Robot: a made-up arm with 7 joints.
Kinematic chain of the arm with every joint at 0, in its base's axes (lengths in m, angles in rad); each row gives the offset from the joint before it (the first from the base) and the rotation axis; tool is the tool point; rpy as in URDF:
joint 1: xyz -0.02 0 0.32 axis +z
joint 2: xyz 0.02 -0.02 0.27 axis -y
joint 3: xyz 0 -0.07 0.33 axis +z
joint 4: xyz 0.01 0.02 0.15 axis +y
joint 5: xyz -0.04 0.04 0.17 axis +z
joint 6: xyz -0.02 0 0.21 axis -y
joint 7: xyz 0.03 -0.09 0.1 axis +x
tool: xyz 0 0.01 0 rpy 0.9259 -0.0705 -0.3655
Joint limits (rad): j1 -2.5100..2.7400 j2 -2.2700..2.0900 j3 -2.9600..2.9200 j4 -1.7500..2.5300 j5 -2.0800..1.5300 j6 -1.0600..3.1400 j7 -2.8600..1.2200
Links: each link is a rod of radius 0.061 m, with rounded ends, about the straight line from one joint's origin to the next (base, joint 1, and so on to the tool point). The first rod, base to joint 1, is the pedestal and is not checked.
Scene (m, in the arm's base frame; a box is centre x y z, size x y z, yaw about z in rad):
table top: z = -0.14
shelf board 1: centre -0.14 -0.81 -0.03 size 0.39 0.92 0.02 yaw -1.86
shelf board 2: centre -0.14 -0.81 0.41 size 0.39 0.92 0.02 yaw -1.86
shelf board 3: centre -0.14 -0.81 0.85 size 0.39 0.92 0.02 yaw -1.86
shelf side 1: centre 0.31 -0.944 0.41 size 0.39 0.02 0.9 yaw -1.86
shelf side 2: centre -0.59 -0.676 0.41 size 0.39 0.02 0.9 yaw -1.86
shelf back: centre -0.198 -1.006 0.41 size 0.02 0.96 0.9 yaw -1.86
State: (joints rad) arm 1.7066 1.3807 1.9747 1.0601 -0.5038 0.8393 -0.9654
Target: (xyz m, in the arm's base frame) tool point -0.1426 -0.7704 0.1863
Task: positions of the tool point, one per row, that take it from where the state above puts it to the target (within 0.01 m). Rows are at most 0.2 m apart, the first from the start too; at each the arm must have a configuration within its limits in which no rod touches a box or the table.
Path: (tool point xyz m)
1: -0.0925 -0.7780 0.6075
2: -0.0617 -0.6923 0.6109
3: -0.0360 -0.5904 0.6064
4: -0.0166 -0.4747 0.5960
5: -0.0135 -0.5048 0.4712
6: -0.0269 -0.4999 0.3301
7: -0.0486 -0.4546 0.1863
8: -0.0727 -0.5503 0.1742
9: -0.0981 -0.6364 0.1725
10: -0.1222 -0.7103 0.1776
11: -0.1426 -0.7704 0.1863

